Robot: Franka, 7 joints.
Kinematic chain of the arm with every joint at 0, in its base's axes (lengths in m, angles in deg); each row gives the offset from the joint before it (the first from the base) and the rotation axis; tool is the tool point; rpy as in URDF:
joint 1: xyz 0 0 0.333 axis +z
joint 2: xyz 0 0 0 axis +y
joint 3: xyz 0 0 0.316 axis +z
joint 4: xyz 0.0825 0 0 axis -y
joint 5: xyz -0.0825 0 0.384 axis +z
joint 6: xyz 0 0 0 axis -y
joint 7: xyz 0.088 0 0 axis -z
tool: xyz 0 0 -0.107 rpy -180 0 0
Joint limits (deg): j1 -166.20..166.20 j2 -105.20..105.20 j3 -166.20..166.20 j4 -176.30..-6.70 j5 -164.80..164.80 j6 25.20..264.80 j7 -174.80..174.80
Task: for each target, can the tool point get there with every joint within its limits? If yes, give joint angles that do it. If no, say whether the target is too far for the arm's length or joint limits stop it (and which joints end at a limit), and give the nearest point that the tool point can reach.
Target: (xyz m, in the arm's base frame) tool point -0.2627 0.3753 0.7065
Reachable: yes | joints 32.05 -73.77 51.80 -120.47 -49.05 144.02 -138.24
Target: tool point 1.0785 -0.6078 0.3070
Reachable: no: too far | nearest point 0.7472 -0.4211 0.3150 | short by 0.380 m
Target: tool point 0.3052 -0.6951 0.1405
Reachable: yes | joints -75.56 87.67 58.54 -32.70 -103.72 70.86 29.55
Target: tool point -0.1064 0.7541 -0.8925
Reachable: no: too far | nearest point -0.0700 0.4964 -0.3140 | short by 0.634 m
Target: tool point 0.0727 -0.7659 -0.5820
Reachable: no: too far | nearest point 0.0540 -0.5690 -0.2758 | short by 0.365 m
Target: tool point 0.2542 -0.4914 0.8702
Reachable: yes | joints 41.14 -12.47 -84.37 -69.78 103.72 169.62 132.05
